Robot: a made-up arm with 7 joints. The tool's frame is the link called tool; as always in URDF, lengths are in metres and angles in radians.
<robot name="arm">
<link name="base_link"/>
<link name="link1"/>
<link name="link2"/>
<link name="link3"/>
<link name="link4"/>
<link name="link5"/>
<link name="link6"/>
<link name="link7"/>
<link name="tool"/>
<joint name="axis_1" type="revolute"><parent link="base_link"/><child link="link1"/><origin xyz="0 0 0.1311" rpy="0 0 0"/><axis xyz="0 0 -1"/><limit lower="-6.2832" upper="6.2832" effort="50" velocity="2"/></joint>
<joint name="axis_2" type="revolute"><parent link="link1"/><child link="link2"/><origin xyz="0 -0.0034 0.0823" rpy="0 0 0"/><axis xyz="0 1 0"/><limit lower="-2.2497" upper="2.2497" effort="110" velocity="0.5"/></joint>
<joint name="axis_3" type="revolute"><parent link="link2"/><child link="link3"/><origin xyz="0 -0.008 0.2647" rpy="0 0 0"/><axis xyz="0 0 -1"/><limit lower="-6.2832" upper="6.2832" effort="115" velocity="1"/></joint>
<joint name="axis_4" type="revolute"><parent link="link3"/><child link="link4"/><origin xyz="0 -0.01 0.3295" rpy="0 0 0"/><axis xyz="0 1 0"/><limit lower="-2.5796" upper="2.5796" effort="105" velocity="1.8"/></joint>
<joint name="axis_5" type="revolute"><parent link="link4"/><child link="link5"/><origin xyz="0 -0.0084 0.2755" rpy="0 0 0"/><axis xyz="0 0 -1"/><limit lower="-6.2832" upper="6.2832" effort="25" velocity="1.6"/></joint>
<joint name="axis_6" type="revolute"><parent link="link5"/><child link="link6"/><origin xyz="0 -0.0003 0.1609" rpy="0 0 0"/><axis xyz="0 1 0"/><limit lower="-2.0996" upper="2.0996" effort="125" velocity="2.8"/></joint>
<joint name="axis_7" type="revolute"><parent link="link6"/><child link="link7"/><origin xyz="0 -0.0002 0.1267" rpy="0 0 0"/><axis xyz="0 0 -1"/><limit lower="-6.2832" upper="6.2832" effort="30" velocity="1"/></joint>
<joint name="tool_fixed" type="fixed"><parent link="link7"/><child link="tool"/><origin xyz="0 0 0" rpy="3.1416 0 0"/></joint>
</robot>
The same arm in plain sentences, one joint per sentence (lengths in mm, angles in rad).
The arm has seven revolute joints in a row. What follows holds with every joint at zero, and every direction is one of the base frame's. Joint 1 lies 131.1 mm along +z from the base frame's origin and rotates about -z, from -6.2832 to 6.2832 rad. Joint 2 lies 3.4 mm along -y and 82.3 mm along +z from joint 1 and rotates about +y, from -2.2497 to 2.2497 rad. Joint 3 lies 8 mm along -y and 264.7 mm along +z from joint 2 and rotates about -z, from -6.2832 to 6.2832 rad. Joint 4 lies 10 mm along -y and 329.5 mm along +z from joint 3 and rotates about +y, from -2.5796 to 2.5796 rad. Joint 5 lies 8.4 mm along -y and 275.5 mm along +z from joint 4 and rotates about -z, from -6.2832 to 6.2832 rad. Joint 6 lies 0.3 mm along -y and 160.9 mm along +z from joint 5 and rotates about +y, from -2.0996 to 2.0996 rad. Joint 7 lies 0.2 mm along -y and 126.7 mm along +z from joint 6 and rotates about -z, from -6.2832 to 6.2832 rad. The tool frame, which is the frame that the pose is given for, lies at the same point as joint 7; its axes are the base frame's turned by roll -3.1416, pitch 0 and yaw 0 rad (as in URDF: about the fixed x, then y, then z).
